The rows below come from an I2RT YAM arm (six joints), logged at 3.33 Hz.
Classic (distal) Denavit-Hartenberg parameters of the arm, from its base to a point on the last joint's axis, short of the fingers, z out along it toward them. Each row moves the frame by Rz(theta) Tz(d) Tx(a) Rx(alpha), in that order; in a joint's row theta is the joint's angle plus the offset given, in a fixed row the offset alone. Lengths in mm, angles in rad.
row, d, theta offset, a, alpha
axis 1, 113.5, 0, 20, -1.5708
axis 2, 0, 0, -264, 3.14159
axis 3, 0, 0.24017, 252.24, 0
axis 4, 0, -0.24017, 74, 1.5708
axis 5, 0, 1.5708, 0, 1.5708
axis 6, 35.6, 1.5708, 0, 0
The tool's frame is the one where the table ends.
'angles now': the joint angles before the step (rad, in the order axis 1, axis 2, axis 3, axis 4, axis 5, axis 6). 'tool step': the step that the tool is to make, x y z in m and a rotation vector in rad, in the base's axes. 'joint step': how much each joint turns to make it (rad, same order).
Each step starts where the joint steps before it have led.
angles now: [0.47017, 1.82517, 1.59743, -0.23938, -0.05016, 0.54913]
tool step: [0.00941, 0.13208, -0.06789, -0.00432, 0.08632, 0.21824]
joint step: [0.21973, 0.35974, 0.27542, 0.01222, -0.01984, 0.03892]
